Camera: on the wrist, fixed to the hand. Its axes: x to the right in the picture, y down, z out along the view.
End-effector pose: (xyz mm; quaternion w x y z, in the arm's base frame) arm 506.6 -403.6 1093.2 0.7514 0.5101 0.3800 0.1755
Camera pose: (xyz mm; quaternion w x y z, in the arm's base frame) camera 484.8 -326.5 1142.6 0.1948 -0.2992 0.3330 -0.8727
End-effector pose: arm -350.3 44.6 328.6 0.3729 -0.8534 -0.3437 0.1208
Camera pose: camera -275.5 -10.9 314.8 0.0872 0.4134 -0.8922 -0.1596
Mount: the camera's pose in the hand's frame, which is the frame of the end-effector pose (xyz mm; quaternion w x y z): 16.7 74.0 -55.7 0.0329 -0.0659 0.2165 0.9735
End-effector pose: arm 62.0 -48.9 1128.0 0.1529 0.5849 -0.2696 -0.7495
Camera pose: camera 104.6 -130.3 1148.4 0.8316 -0.0910 -0.4958 0.2331
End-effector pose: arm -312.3 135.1 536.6 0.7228 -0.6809 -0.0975 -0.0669
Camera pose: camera -276.3 84.9 465.6 0.0651 -0.1505 0.8205 0.5476
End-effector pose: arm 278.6 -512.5 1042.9 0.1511 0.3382 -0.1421 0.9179
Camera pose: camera 206.6 -556.9 1001.5 0.8356 0.3359 0.3617 -0.2412
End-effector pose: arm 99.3 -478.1 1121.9 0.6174 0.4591 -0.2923 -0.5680
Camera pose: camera 183.6 -486.2 1163.0 0.6668 -0.1872 -0.2854 0.6625
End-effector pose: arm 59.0 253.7 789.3 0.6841 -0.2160 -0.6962 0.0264
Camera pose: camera 132.8 311.9 783.9 0.1333 -0.7356 0.3337 0.5742
